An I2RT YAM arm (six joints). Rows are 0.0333 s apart.
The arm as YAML. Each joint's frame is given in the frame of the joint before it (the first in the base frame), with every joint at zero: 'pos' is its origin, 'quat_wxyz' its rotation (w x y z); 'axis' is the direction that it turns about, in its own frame. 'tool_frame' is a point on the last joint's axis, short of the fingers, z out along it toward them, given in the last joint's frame.
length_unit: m
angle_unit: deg
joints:
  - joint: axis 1
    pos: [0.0, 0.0, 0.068]
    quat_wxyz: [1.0, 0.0, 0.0, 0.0]
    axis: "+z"
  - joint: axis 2
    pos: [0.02, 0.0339, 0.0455]
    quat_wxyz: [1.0, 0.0, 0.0, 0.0]
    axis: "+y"
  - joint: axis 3
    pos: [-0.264, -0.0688, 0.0]
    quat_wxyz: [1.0, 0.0, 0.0, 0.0]
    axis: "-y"
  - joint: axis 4
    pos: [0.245, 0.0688, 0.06]
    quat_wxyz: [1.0, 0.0, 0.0, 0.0]
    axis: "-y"
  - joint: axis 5
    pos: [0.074, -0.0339, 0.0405]
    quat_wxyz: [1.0, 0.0, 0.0, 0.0]
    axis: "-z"
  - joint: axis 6
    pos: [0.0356, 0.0, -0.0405]
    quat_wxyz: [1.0, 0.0, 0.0, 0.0]
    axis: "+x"
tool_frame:
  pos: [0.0, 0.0, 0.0]
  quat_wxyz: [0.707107, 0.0, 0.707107, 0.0]
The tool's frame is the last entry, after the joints.
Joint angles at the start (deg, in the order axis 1, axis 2, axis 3, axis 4, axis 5, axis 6):
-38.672 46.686 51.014 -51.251 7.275 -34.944
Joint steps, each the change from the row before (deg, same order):
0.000 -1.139 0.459 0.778 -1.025 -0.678
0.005 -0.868 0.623 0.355 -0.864 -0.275
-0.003 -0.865 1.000 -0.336 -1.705 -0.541
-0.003 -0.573 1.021 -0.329 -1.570 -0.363
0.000 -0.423 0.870 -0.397 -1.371 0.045
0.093 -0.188 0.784 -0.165 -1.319 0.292
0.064 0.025 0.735 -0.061 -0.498 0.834
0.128 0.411 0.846 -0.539 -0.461 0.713
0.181 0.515 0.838 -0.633 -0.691 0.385
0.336 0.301 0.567 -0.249 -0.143 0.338
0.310 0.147 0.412 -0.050 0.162 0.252
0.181 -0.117 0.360 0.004 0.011 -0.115
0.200 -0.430 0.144 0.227 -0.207 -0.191
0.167 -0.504 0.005 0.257 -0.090 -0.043
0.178 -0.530 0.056 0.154 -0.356 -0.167
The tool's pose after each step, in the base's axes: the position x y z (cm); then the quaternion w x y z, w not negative. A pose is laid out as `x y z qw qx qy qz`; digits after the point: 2 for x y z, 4 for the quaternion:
11.51 -9.71 31.02 0.2771 0.0456 0.9201 -0.2730
11.34 -9.50 31.60 0.2928 0.0410 0.9143 -0.2770
11.10 -9.18 32.29 0.3097 0.0310 0.9097 -0.2750
10.93 -8.91 32.92 0.3245 0.0226 0.9056 -0.2723
10.77 -8.68 33.42 0.3369 0.0179 0.9024 -0.2679
10.72 -8.50 33.86 0.3492 0.0144 0.8994 -0.2624
10.70 -8.43 34.25 0.3576 0.0184 0.8969 -0.2596
10.76 -8.40 34.54 0.3610 0.0213 0.8972 -0.2536
10.86 -8.37 34.79 0.3635 0.0203 0.8983 -0.2460
10.94 -8.32 35.00 0.3657 0.0197 0.8982 -0.2430
11.00 -8.28 35.18 0.3675 0.0199 0.8974 -0.2432
10.96 -8.20 35.40 0.3706 0.0175 0.8956 -0.2453
10.86 -8.05 35.60 0.3766 0.0134 0.8926 -0.2477
10.73 -7.90 35.74 0.3821 0.0112 0.8895 -0.2502
10.60 -7.72 35.90 0.3883 0.0069 0.8866 -0.2513

